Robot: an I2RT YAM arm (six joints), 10 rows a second.
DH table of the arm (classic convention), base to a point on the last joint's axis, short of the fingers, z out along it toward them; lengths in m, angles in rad. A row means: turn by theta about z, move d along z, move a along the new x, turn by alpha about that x. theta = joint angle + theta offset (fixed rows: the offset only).
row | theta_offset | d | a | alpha
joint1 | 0 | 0.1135 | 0.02 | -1.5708
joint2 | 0 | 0 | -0.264 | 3.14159
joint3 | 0.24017 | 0 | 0.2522 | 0
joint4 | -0.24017 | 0 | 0.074 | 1.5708
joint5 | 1.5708 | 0 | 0 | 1.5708
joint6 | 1.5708 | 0.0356 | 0 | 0
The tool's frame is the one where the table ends.
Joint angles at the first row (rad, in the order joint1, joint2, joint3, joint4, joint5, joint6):
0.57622 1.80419 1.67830 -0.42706 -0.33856 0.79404
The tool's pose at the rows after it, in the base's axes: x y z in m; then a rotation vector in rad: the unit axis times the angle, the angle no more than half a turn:
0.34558 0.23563 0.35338 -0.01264 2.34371 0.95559
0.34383 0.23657 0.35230 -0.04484 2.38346 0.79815
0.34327 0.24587 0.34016 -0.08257 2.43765 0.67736
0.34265 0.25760 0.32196 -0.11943 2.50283 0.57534
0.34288 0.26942 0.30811 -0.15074 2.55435 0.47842
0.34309 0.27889 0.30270 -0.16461 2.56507 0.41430
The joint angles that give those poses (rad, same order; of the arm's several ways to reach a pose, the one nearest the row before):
0.57737 1.80649 1.74929 -0.55907 -0.25006 0.69638
0.58919 1.82479 1.79465 -0.65785 -0.15850 0.62658
0.61399 1.86254 1.82017 -0.72192 -0.08984 0.58461
0.64146 1.90832 1.83352 -0.77303 -0.03834 0.56059
0.66700 1.96059 1.87019 -0.82990 0.01239 0.54493
0.68722 1.99645 1.90678 -0.85963 0.05817 0.54036

